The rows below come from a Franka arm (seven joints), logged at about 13 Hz.
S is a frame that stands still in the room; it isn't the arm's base.
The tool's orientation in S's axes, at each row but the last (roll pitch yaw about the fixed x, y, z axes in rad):
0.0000 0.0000 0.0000
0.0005 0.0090 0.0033
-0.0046 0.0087 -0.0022
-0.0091 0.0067 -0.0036
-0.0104 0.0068 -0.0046
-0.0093 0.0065 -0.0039
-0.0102 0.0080 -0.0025
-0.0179 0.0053 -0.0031
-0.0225 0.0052 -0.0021
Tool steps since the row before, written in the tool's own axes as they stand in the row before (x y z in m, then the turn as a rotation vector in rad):
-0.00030 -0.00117 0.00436 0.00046 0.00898 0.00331
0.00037 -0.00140 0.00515 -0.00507 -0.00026 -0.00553
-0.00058 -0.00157 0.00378 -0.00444 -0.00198 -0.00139
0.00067 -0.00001 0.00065 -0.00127 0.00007 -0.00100
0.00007 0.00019 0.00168 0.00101 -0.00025 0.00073
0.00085 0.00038 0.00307 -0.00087 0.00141 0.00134
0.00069 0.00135 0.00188 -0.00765 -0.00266 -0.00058
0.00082 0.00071 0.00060 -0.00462 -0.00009 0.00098
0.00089 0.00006 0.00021 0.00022 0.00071 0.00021
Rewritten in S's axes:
-0.00030 -0.00117 0.00436 0.00046 0.00898 0.00331
0.00042 -0.00140 0.00515 -0.00512 -0.00027 -0.00548
-0.00055 -0.00155 0.00379 -0.00446 -0.00198 -0.00134
0.00067 -0.00001 0.00065 -0.00128 0.00007 -0.00099
0.00008 0.00021 0.00168 0.00101 -0.00025 0.00073
0.00087 0.00041 0.00306 -0.00086 0.00143 0.00133
0.00071 0.00137 0.00186 -0.00766 -0.00265 -0.00049
0.00083 0.00072 0.00058 -0.00461 -0.00006 0.00101
0.00089 0.00006 0.00020 0.00022 0.00071 0.00019

